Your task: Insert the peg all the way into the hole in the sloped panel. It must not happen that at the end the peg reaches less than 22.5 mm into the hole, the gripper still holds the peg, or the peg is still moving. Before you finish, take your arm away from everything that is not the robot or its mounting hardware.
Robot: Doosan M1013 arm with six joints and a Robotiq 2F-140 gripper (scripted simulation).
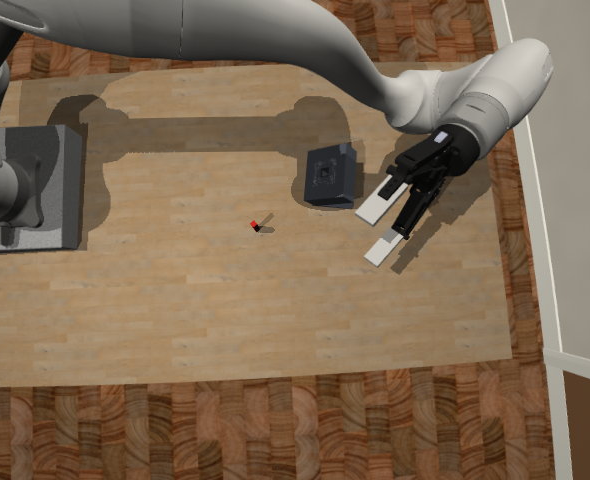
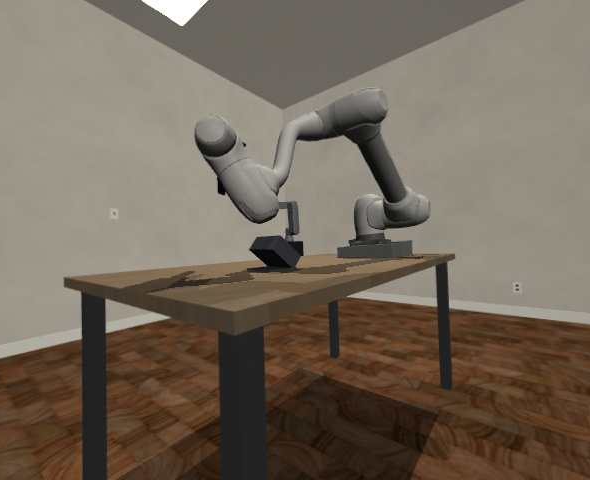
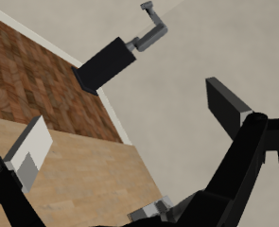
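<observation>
The red peg lies 320 mm below my hand, 190 mm behind it and 90 mm to the left of it.
</observation>
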